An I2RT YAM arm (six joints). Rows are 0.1 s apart.
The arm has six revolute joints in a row. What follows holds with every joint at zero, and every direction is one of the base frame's. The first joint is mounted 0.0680 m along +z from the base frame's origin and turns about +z. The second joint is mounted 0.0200 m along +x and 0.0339 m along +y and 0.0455 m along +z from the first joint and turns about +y. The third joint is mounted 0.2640 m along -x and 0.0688 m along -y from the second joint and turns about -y. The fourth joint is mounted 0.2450 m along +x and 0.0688 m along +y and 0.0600 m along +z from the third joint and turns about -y. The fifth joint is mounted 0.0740 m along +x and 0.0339 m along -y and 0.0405 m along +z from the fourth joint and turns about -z. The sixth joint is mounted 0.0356 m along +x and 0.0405 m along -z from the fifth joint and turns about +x. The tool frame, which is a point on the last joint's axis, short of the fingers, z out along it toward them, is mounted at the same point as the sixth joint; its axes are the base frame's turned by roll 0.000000, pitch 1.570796 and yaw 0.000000 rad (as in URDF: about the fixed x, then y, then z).
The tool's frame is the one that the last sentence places.
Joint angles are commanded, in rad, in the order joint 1, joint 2, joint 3, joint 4, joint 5, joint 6. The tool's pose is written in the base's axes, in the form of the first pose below.
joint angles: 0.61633 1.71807 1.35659 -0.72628 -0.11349 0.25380
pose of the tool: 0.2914 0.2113 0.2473 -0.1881 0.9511 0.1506 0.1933
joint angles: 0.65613 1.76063 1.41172 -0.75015 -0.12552 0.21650
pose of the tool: 0.2906 0.2294 0.2480 -0.2259 0.9439 0.1538 0.1856
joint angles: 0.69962 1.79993 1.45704 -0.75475 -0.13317 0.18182
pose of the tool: 0.2882 0.2487 0.2475 -0.2634 0.9337 0.1583 0.1839
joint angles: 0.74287 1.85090 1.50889 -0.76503 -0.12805 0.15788
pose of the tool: 0.2862 0.2690 0.2438 -0.2941 0.9258 0.1559 0.1794
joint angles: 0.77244 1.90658 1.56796 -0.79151 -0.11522 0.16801
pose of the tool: 0.2870 0.2853 0.2390 -0.3020 0.9263 0.1489 0.1691
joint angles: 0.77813 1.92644 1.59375 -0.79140 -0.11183 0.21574
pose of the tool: 0.2895 0.2909 0.2390 -0.2821 0.9320 0.1533 0.1684
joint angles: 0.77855 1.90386 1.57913 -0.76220 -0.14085 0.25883
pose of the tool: 0.2873 0.2904 0.2450 -0.2651 0.9316 0.1778 0.1737
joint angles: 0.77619 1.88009 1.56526 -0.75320 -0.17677 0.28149
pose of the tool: 0.2842 0.2878 0.2506 -0.2575 0.9300 0.1988 0.1708
